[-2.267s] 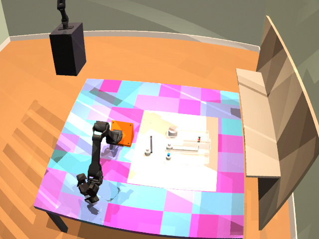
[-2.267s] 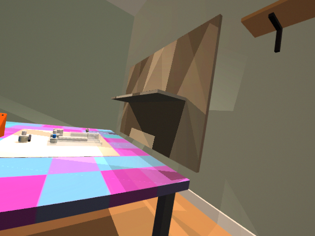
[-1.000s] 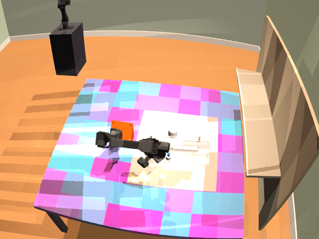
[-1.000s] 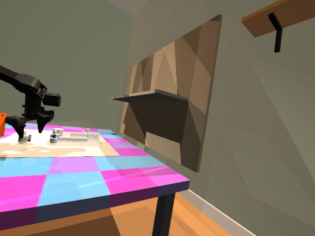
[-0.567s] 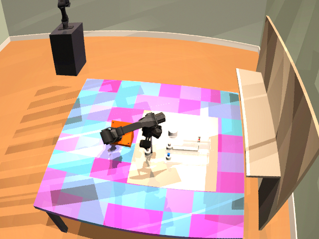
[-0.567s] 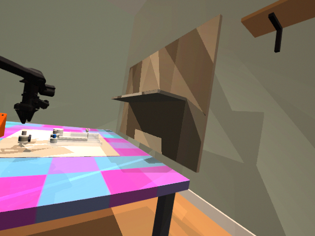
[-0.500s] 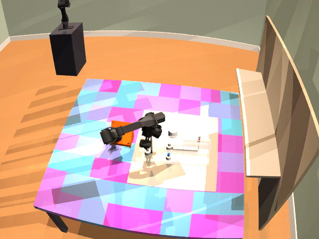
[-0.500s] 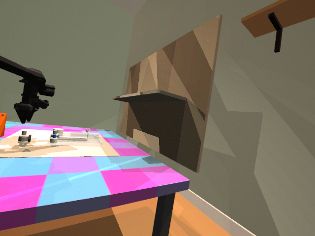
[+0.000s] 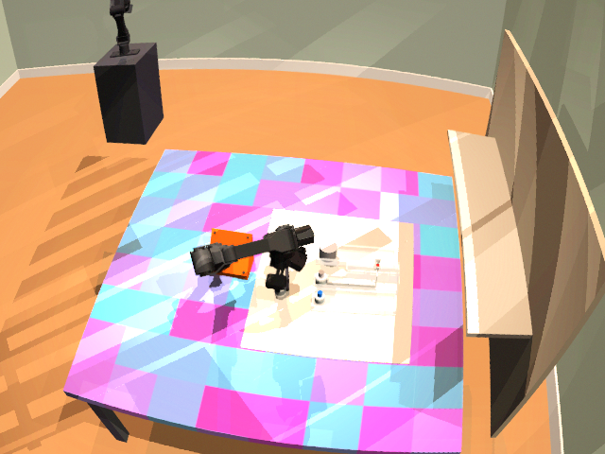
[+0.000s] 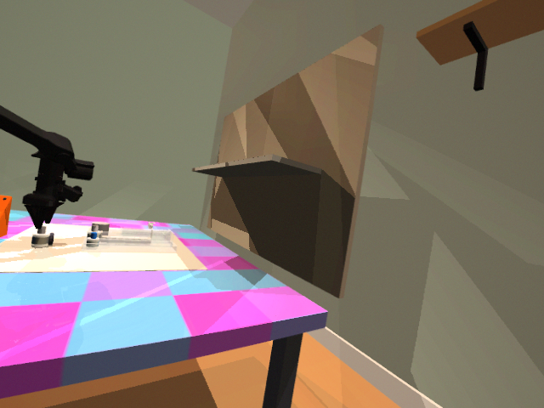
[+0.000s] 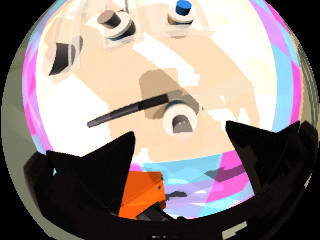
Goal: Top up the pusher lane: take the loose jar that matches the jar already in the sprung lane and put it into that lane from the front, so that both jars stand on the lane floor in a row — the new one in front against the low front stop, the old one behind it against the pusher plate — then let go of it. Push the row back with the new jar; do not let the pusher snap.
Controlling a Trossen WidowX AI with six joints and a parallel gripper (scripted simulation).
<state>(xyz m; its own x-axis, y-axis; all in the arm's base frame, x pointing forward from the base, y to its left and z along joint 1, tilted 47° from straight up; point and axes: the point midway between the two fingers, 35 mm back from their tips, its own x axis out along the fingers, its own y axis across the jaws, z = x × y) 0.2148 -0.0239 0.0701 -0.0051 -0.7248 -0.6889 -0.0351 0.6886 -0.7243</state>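
My gripper tip is 10 mm short of the thin dark rod, 80 mm to the right of it and 50 mm above it. The rest, counted from my gripper tip: clear sprung lane: 270 mm ahead, 100 mm to the left, 40 mm below; then red mark: 310 mm ahead, 110 mm to the left, 10 mm above; then pusher plate: 230 mm ahead, 100 mm to the left, 10 mm below.
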